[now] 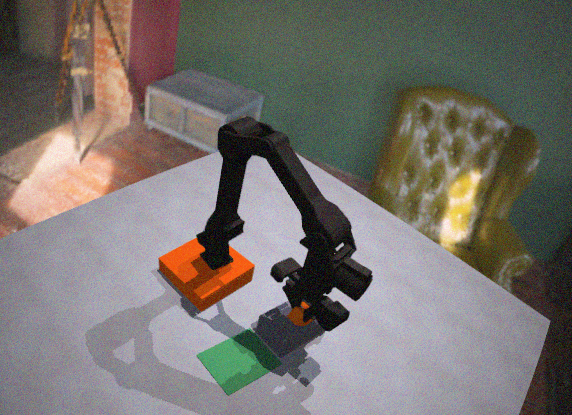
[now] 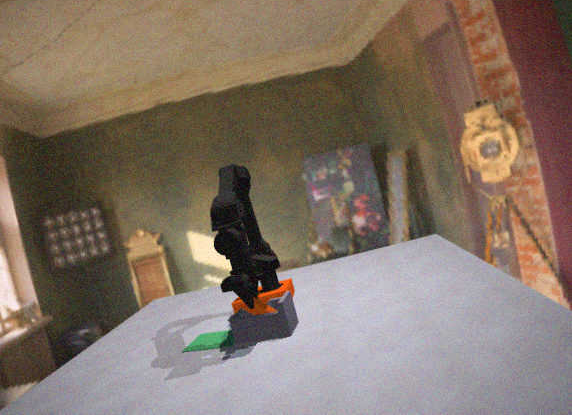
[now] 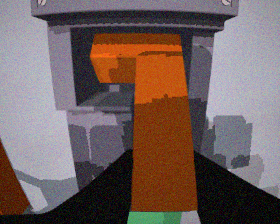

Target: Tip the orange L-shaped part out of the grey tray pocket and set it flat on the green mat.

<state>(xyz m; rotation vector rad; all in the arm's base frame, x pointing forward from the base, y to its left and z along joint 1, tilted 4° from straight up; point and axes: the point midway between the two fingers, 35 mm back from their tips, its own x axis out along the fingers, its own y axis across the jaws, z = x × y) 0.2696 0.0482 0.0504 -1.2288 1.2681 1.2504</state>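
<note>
The green mat is 10 mm behind my gripper tip, 150 mm to the right of it and 100 mm below it. Round my gripper tip: orange L-shaped part: 20 mm behind, 30 mm to the left, 30 mm below.
</note>
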